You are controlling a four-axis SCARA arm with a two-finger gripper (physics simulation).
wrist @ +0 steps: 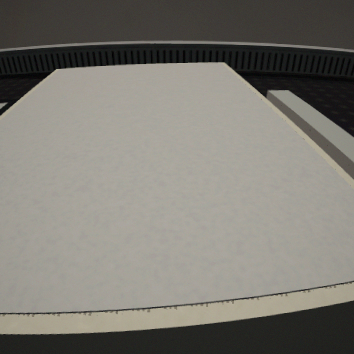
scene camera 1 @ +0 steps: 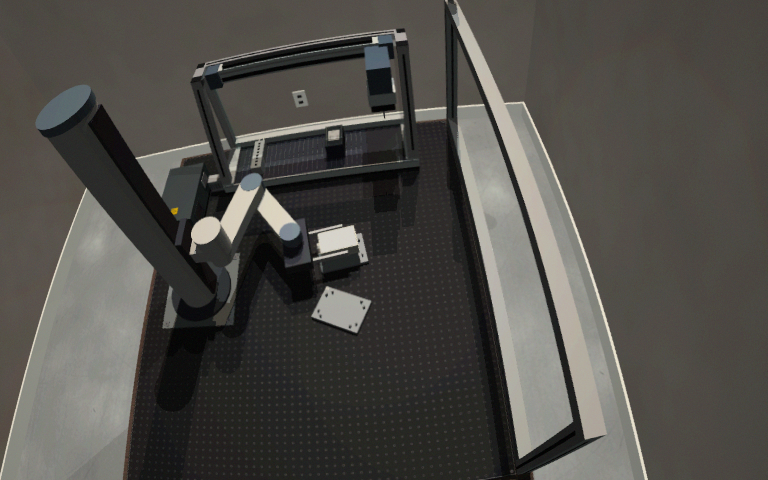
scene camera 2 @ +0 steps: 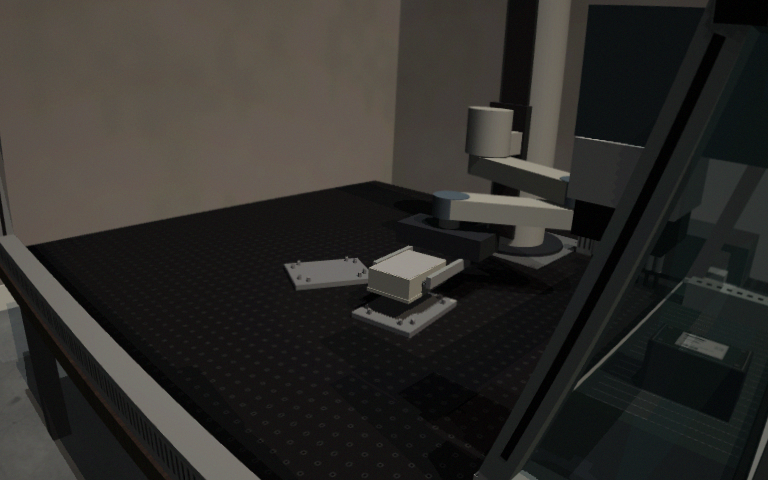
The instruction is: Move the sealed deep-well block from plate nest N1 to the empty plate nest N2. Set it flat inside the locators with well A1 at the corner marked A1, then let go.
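Places are measured from the arm's base along level axes (x ahead, y left, z up), in metres.
Pixels of known places: gripper, fingertip midpoint: [wrist: 140, 117] [scene camera 1: 345, 239] [scene camera 2: 400, 275]; arm's base at its link origin: [scene camera 1: 202, 292] [scene camera 2: 513, 245].
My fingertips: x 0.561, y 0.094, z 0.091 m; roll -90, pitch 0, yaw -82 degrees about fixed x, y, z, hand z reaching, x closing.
Observation:
For each thing: its top centre in the pictures, then the offset to it from my fingertips. "*": a spot on its surface instead. Level surfaces: height alone.
- sealed deep-well block at its top centre: [wrist: 135, 107] [scene camera 2: 409, 263] [scene camera 1: 337, 239] dx -0.025, dy -0.004, dz +0.014 m
- plate nest N2 at its top centre: [scene camera 2: 406, 300] [scene camera 1: 341, 250] dx -0.024, dy -0.003, dz -0.057 m
- Plate nest N1 at its top centre: [scene camera 2: 328, 266] [scene camera 1: 340, 307] dx -0.032, dy -0.222, dz -0.057 m
- blue-grey head at a spot on its surface: [scene camera 1: 378, 70] * dx +0.177, dy +0.371, dz +0.401 m
- framed clear panel at its surface level: dz +0.528 m
The sealed deep-well block [scene camera 1: 335, 240] [scene camera 2: 405, 266] [wrist: 160, 190] is cream with a pale flat top. My gripper [scene camera 1: 344, 239] [scene camera 2: 400, 272] [wrist: 140, 117] is shut on it, with one finger along each long side. The block looks level and hangs a little above plate nest N2 [scene camera 1: 363, 246] [scene camera 2: 379, 319], with a gap under it. Its sides look roughly in line with the nest's. The block hides much of this nest, and the A1 marks cannot be made out. Plate nest N1 [scene camera 1: 340, 310] [scene camera 2: 328, 272] is a grey plate with small locator pins, holds no block and sits at another angle.
The arm's column [scene camera 1: 141, 209] stands at the left in scene camera 1. A gantry frame [scene camera 1: 322, 177] stands at the back, with a blue-grey head [scene camera 1: 378, 70] and a dark box [scene camera 1: 334, 148] [scene camera 2: 693, 373]. A framed clear panel [scene camera 1: 509, 141] runs along the right.

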